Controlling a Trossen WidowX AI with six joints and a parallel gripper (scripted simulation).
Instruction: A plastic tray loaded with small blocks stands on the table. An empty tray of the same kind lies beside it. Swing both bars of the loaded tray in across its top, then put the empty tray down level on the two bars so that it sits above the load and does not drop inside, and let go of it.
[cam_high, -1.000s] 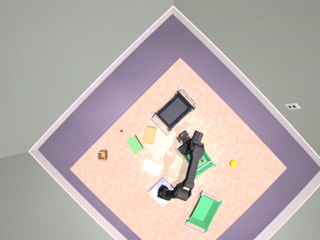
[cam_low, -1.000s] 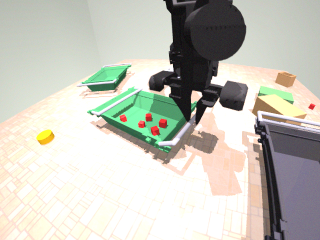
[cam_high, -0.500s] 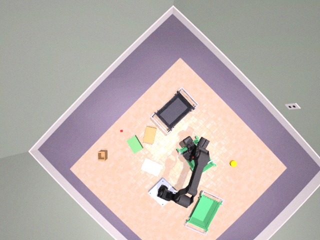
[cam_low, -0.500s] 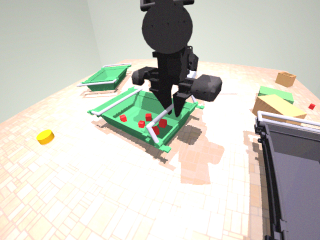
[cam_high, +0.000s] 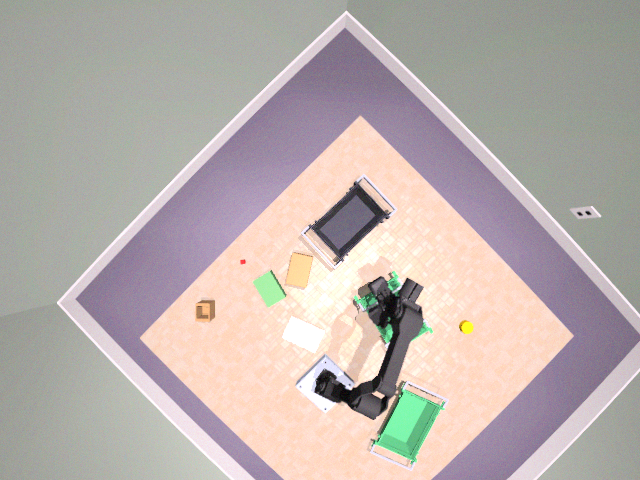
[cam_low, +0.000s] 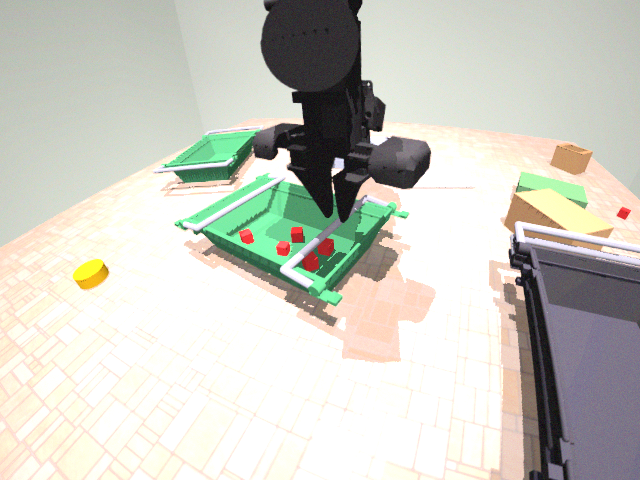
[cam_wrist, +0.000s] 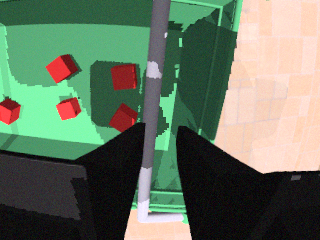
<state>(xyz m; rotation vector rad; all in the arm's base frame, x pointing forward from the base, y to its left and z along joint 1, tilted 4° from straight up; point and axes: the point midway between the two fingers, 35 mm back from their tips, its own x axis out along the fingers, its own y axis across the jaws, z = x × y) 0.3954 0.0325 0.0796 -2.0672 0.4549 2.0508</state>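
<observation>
Right now the green tray is 35 cm behind my gripper tip, 40 cm to the right of it and 3 cm below it. Round my gripper tip: tan wedge: 11 cm behind, 32 cm to the left, 5 cm below; white sheet: 32 cm behind, 15 cm to the left, 7 cm below; yellow disc: 10 cm ahead, 37 cm to the right, 7 cm below.
</observation>
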